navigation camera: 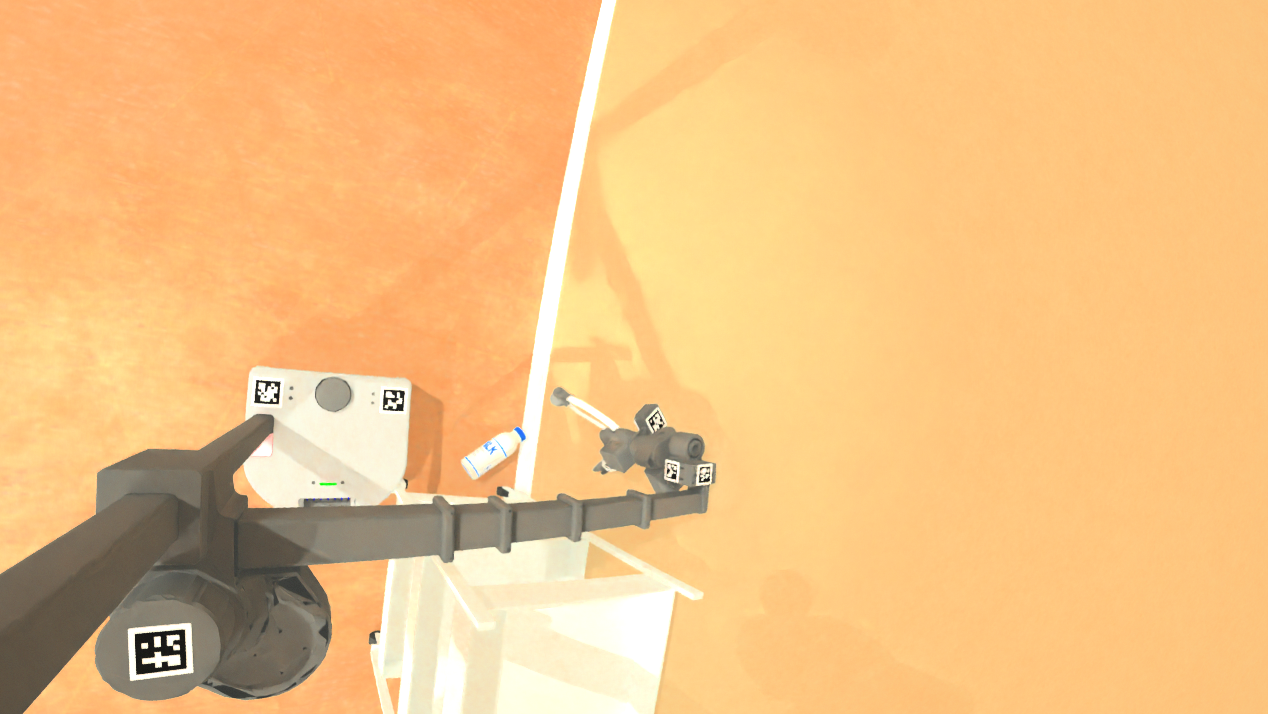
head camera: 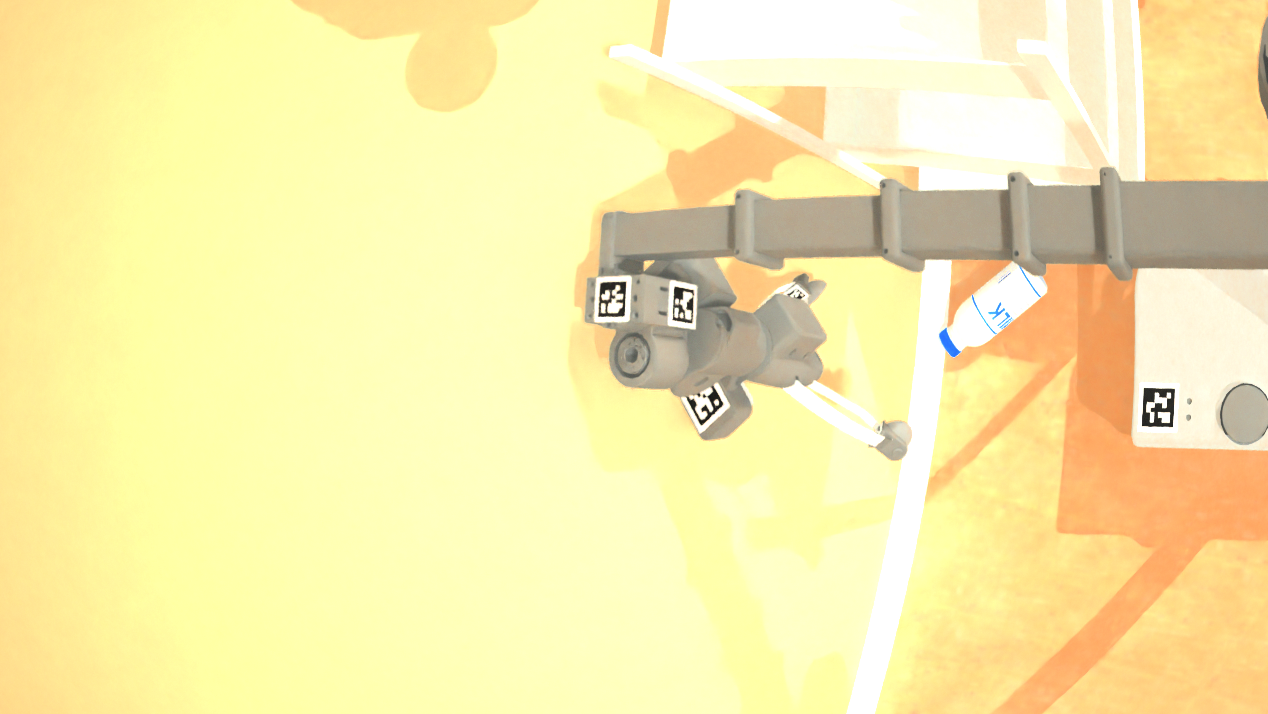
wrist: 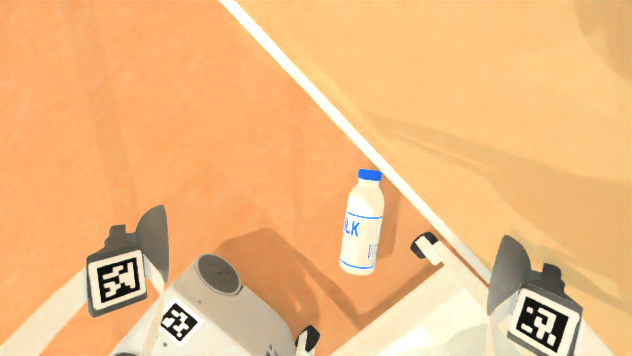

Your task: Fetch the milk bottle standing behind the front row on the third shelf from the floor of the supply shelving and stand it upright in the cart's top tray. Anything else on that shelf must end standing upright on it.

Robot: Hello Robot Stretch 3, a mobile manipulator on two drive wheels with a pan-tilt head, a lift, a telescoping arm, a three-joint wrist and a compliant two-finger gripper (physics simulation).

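Seen in the pictures: gripper, fingertip midpoint: [navigation camera: 576, 431] [head camera: 860, 366] [wrist: 326, 246]; robot's base at its link origin: [navigation camera: 332, 392] [head camera: 1241, 411].
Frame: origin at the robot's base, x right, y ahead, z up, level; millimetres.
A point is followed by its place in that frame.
A white milk bottle with a blue cap [head camera: 998, 306] @[z 65, x 406, y -134 mm] [navigation camera: 492, 454] @[z 67, x 408, y -138 mm] [wrist: 362, 230] @[z 67, x 417, y -138 mm] lies on its side on the floor, between the robot's base and a white floor line. My gripper [head camera: 853, 363] @[z 425, x 459, y -31 mm] [navigation camera: 581, 432] @[z 425, x 459, y -31 mm] [wrist: 326, 246] @[z 425, x 459, y -31 mm] is open and empty, its fingers wide apart. It hangs above the floor with the bottle beyond its fingertips, not touching it. The white cart [head camera: 851, 72] @[z 698, x 329, y -234 mm] [navigation camera: 585, 589] @[z 698, x 334, y -235 mm] [wrist: 430, 300] @[z 179, x 426, y -245 mm] stands close beside the bottle, partly under the extended arm; no bottle shows on the visible part of its top tray. The supply shelving does not show in these views.
The robot's base [head camera: 1189, 354] @[z 160, x 86, y -67 mm] [navigation camera: 341, 452] @[z 160, x 25, y -121 mm] [wrist: 240, 315] @[z 106, x 170, y -75 mm] is beside the bottle. The telescoping arm [head camera: 816, 226] @[z 767, x 326, y -100 mm] [navigation camera: 372, 532] @[z 774, x 37, y -95 mm] reaches across near the cart's end, whose handle bars stick out. The white line [head camera: 905, 532] @[z 58, x 539, y 183 mm] [navigation camera: 559, 239] @[z 52, x 564, y 495 mm] [wrist: 310, 90] @[z 90, x 535, y 85 mm] runs along the floor past the bottle's cap.
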